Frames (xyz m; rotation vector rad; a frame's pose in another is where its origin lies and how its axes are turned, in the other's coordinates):
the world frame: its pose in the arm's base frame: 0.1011 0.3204 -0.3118 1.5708 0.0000 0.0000
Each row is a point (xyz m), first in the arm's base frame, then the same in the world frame.
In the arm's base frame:
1: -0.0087 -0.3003 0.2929
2: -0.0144 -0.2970 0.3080
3: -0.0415 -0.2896 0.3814
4: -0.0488 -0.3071 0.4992
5: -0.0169 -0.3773 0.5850
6: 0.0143 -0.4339 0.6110
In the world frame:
1: -0.1098 0.6047 0.6207
2: -0.1155 0.6198 0.6174
3: -0.1426 0.6932 0.6100
4: -0.1499 0.8110 0.6275
5: -0.1180 0.8968 0.6977
6: -0.0868 0.9228 0.7543

